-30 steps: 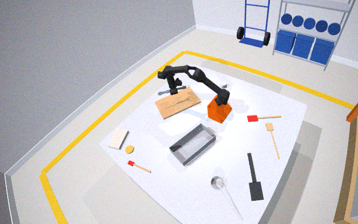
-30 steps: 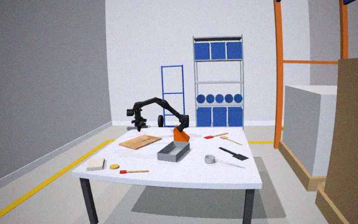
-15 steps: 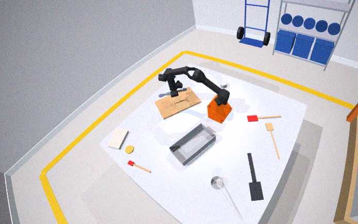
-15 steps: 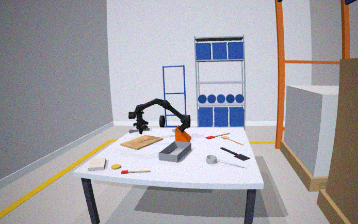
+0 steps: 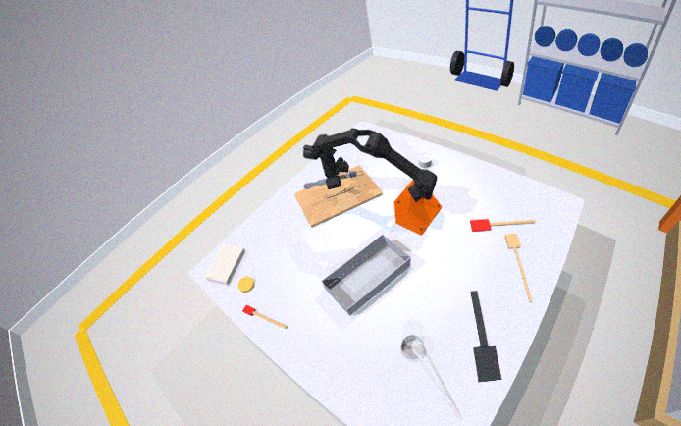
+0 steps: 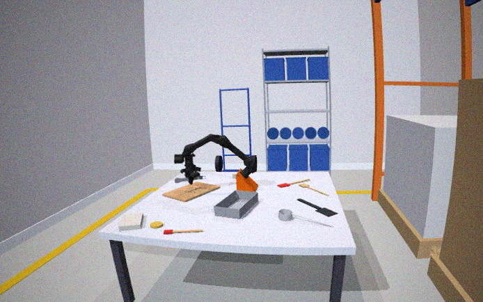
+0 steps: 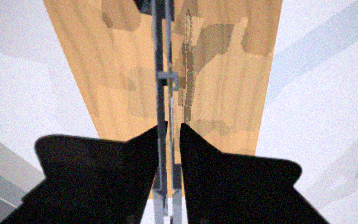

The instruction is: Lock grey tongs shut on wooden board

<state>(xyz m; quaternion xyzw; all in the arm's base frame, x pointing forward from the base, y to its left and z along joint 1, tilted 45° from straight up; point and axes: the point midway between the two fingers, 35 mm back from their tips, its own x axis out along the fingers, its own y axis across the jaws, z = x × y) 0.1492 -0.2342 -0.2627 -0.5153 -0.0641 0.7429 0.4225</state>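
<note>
Now: gripper tip 50 mm above the wooden board. The rest, counted from my gripper tip: yellow disc 590 mm ahead, 60 mm to the left, 50 mm below; then grey roasting tin 420 mm to the left, 240 mm ahead, 30 mm below; then pale block 600 mm ahead, 100 mm to the right, 40 mm below.
</note>
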